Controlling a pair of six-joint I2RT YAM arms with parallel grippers.
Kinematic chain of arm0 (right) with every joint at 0, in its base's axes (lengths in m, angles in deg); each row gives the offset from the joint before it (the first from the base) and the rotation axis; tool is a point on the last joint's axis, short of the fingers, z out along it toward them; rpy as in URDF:
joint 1: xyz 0 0 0.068 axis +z
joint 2: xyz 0.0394 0.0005 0.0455 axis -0.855 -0.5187 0
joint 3: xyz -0.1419 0.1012 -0.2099 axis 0.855 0.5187 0
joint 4: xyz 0.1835 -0.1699 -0.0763 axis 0.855 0.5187 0
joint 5: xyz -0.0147 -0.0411 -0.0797 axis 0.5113 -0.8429 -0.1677
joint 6: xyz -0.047 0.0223 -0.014 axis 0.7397 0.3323 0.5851
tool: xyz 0 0 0 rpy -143.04 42.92 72.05
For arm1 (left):
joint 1: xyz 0 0 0.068 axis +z
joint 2: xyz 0.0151 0.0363 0.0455 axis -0.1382 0.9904 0
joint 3: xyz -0.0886 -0.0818 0.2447 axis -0.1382 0.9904 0
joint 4: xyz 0.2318 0.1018 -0.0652 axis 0.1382 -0.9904 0
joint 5: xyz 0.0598 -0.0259 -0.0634 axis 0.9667 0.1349 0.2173
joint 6: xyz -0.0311 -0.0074 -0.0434 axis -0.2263 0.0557 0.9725
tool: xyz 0 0 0 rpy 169.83 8.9 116.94
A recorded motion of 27 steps. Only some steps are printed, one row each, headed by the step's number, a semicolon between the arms.
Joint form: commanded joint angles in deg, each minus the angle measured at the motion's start. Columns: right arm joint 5, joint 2, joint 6, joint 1, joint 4, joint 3; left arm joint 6, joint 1, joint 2, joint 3, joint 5, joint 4.
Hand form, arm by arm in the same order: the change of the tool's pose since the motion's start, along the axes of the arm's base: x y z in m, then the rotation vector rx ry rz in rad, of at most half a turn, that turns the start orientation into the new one. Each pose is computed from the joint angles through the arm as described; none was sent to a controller.
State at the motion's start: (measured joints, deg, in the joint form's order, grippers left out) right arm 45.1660 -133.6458 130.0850 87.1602 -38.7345 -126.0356; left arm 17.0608 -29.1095 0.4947 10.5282 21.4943 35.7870
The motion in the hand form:
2: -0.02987 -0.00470 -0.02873 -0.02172 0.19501 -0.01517; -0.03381 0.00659 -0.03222 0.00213 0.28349 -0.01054
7: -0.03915 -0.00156 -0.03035 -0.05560 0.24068 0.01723; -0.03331 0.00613 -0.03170 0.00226 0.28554 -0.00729
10: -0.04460 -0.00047 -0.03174 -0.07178 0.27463 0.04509; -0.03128 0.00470 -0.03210 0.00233 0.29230 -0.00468
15: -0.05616 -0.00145 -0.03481 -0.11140 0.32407 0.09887; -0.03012 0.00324 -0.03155 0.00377 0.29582 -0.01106
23: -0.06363 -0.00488 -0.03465 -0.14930 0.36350 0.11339; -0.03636 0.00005 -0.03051 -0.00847 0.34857 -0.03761
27: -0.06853 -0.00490 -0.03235 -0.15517 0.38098 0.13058; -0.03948 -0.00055 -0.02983 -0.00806 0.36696 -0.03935
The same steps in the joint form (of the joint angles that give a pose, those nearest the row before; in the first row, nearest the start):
2: 3.42 -0.84 -4.08 2.09 4.80 5.19; 3.29 -0.98 0.26 4.19 -4.93 -11.50
7: 3.33 -0.83 -4.08 4.11 7.79 5.37; 3.55 -1.07 0.44 3.92 -4.85 -11.77
10: 3.85 -0.92 -3.47 5.08 9.55 5.54; 3.90 -1.24 1.40 3.40 -4.85 -11.77
15: 4.04 -0.40 -1.80 6.66 12.27 6.68; 3.82 -1.51 1.85 2.96 -4.93 -11.94
23: 3.59 0.22 -1.27 7.19 15.43 7.13; 4.43 -2.82 1.32 2.52 -6.87 -15.45
27: 4.03 1.10 -1.10 7.98 17.19 7.22; 4.96 -3.35 0.88 2.43 -7.13 -17.04

